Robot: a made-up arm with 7 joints. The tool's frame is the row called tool.
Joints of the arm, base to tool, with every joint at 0 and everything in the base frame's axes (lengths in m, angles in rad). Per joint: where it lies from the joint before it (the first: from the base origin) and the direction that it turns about. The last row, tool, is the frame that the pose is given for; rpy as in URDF.
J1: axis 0 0 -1 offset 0.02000 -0.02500 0.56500
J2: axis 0 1 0 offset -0.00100 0.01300 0.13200
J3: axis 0 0 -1 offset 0.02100 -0.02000 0.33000
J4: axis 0 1 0 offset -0.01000 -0.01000 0.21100
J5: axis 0 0 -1 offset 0.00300 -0.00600 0.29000
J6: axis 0 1 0 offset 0.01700 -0.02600 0.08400
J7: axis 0 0 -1 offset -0.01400 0.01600 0.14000
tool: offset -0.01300 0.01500 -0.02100 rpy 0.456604 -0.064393 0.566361
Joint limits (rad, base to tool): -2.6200..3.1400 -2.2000..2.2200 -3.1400..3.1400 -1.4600..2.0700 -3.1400..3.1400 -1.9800..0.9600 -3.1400..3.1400
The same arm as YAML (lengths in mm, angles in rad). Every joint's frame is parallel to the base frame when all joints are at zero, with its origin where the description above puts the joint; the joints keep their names.
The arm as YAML. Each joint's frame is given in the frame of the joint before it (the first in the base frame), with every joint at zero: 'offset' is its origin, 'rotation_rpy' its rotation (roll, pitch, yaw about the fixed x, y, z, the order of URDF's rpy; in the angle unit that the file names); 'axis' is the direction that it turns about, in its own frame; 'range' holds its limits. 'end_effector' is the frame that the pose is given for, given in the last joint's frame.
length_unit: mm
angle_unit: rad
chain:
  - id: J1
    offset: [20.0, -25.0, 565.0]
    rotation_rpy: [0.0, 0.0, 0.0]
    axis: "-z"
    range: [-2.62, 3.14]
  - id: J2
    offset: [-1.0, 13.0, 132.0]
    rotation_rpy: [0.0, 0.0, 0.0]
    axis: "+y"
    range: [-2.2, 2.22]
  - id: J3
    offset: [21.0, -20.0, 330.0]
    rotation_rpy: [0.0, 0.0, 0.0]
    axis: "-z"
    range: [-3.14, 3.14]
  - id: J4
    offset: [-10.0, -10.0, 211.0]
    rotation_rpy: [0.0, 0.0, 0.0]
    axis: "+y"
    range: [-1.46, 2.07]
  - id: J5
    offset: [3.0, -6.0, 290.0]
    rotation_rpy: [0.0, 0.0, 0.0]
    axis: "-z"
    range: [-3.14, 3.14]
  - id: J6
    offset: [17.0, -26.0, 84.0]
    rotation_rpy: [0.0, 0.0, 0.0]
    axis: "+y"
    range: [-1.98, 0.96]
  - id: J7
    offset: [-14.0, 16.0, 140.0]
    rotation_rpy: [0.0, 0.0, 0.0]
    axis: "-z"
    range: [-3.14, 3.14]
end_effector:
  offset: [-13.0, 15.0, -21.0]
  rotation_rpy: [0.4566, -0.0644, 0.5664]

